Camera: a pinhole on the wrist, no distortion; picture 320 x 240 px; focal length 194.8 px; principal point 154.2 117.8 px. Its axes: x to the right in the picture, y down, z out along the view. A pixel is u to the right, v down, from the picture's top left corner.
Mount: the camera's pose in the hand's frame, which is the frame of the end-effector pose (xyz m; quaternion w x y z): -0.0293 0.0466 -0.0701 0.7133 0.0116 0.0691 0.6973
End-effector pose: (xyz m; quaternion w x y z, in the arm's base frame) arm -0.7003 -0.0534 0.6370 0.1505 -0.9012 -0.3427 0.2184
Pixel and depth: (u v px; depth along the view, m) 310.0 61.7 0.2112
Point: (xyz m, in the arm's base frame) -0.5929 -0.1648 0.4216
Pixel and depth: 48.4 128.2 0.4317
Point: -0.9772 0.0974 0.3770
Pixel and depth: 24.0 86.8 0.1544
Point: -0.7615 -0.0031 0.5765
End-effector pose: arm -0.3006 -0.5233 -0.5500 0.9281 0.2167 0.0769 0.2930
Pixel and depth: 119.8 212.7 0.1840
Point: -0.3628 -0.6013 -0.4228
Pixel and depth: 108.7 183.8 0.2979
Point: -0.3161 -0.6627 -0.3304
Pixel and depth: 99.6 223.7 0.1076
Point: -0.3637 -0.5636 -0.4961
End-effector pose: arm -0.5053 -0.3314 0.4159 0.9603 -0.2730 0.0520 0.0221
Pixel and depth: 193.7 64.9 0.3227
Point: -0.3990 -0.0918 0.5326
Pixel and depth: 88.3 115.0 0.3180
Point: -0.4708 -0.2280 0.6473
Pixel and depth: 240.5 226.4 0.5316
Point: -0.7443 0.1947 0.6693
